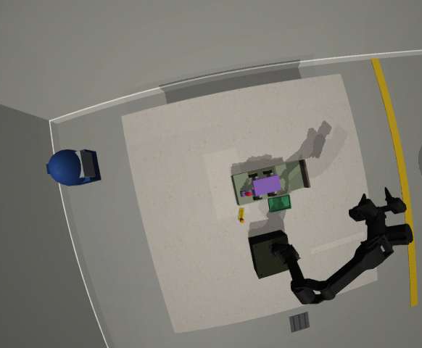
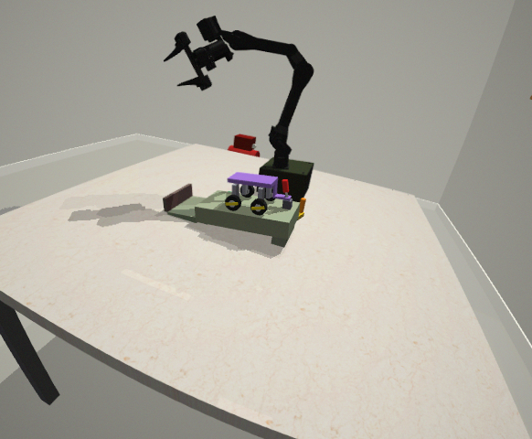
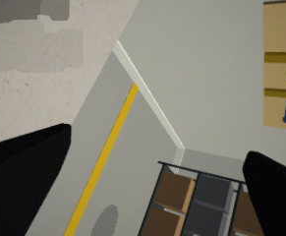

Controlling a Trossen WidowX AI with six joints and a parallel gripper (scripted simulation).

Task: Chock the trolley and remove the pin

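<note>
My gripper tip is 480 mm to the right of the chock, 380 mm above it and 40 mm short of it. Round my gripper tip: trolley (330 mm to the left, 290 mm below, 150 mm ahead); green tray (410 mm below, 270 mm to the left, 10 mm ahead); dark end wall (370 mm below, 110 mm ahead, 80 mm to the left).
</note>
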